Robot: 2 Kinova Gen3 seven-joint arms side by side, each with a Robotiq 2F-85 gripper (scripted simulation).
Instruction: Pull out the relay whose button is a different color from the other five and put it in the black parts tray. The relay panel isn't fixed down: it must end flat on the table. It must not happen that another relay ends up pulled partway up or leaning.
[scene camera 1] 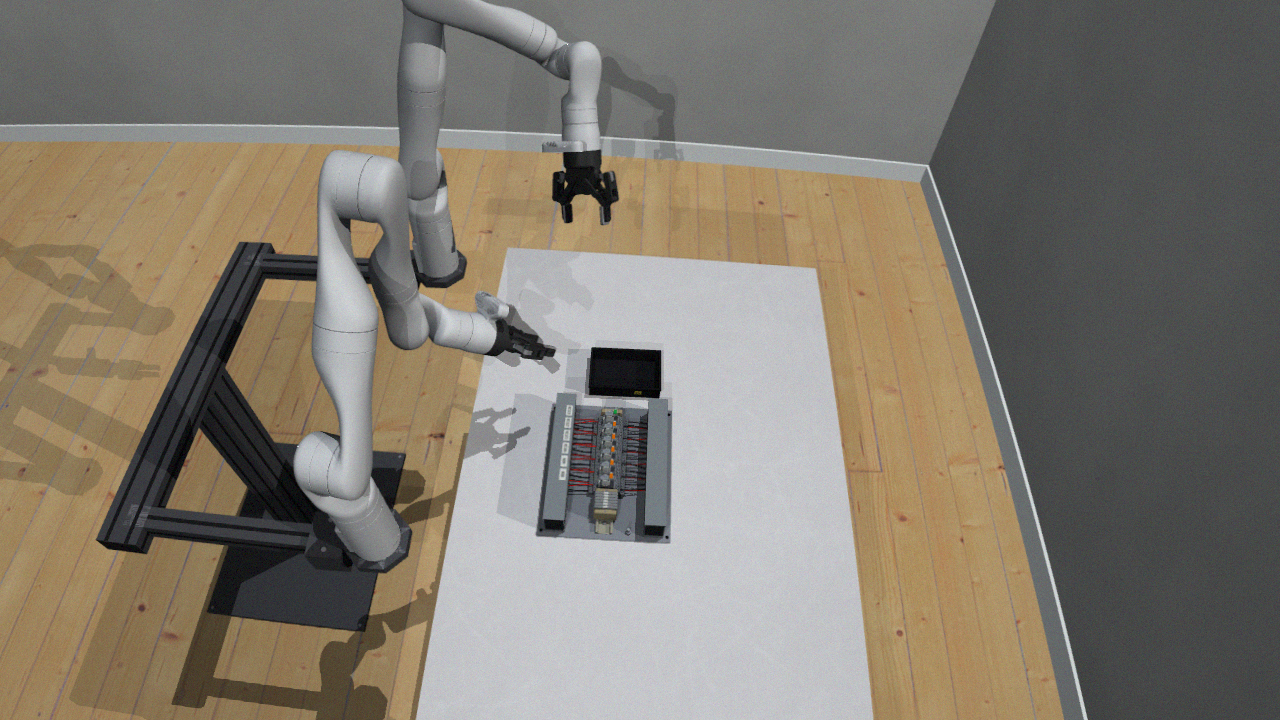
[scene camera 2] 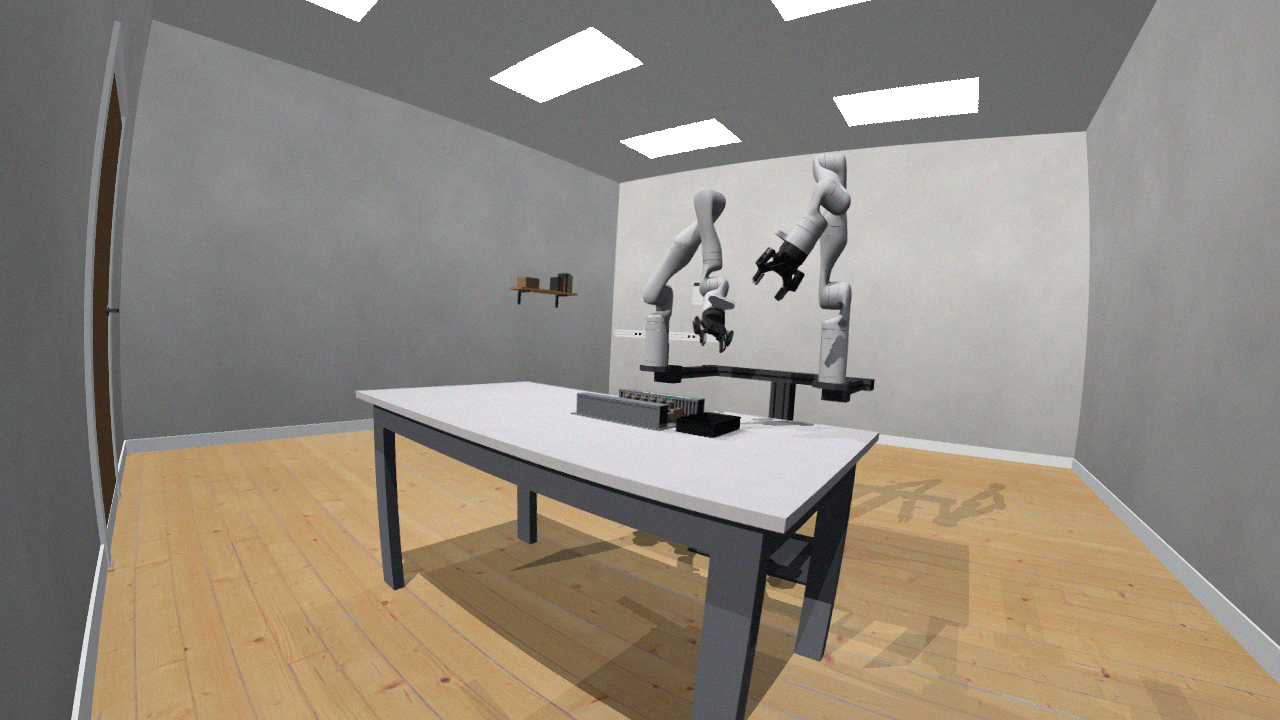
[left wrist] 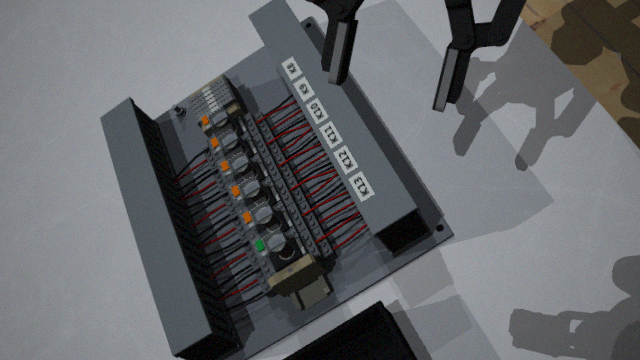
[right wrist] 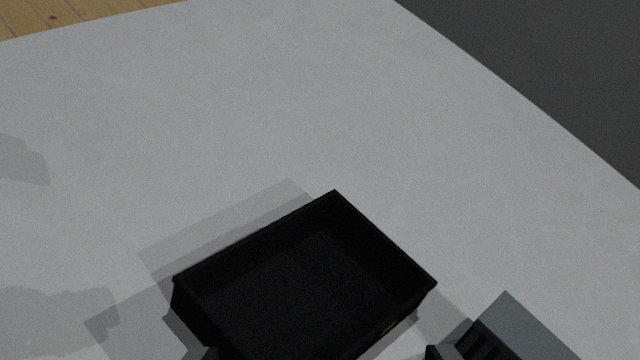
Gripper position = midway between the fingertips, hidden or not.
I see my left gripper (scene camera 1: 586, 223), my right gripper (scene camera 1: 545, 346) and a black parts tray (scene camera 1: 613, 371).
The black parts tray also shows in scene camera 2 (scene camera 2: 725, 424) and in the right wrist view (right wrist: 324, 274). My left gripper shows as well in scene camera 2 (scene camera 2: 765, 291). My right gripper shows as well in scene camera 2 (scene camera 2: 712, 347) and in the left wrist view (left wrist: 387, 94).
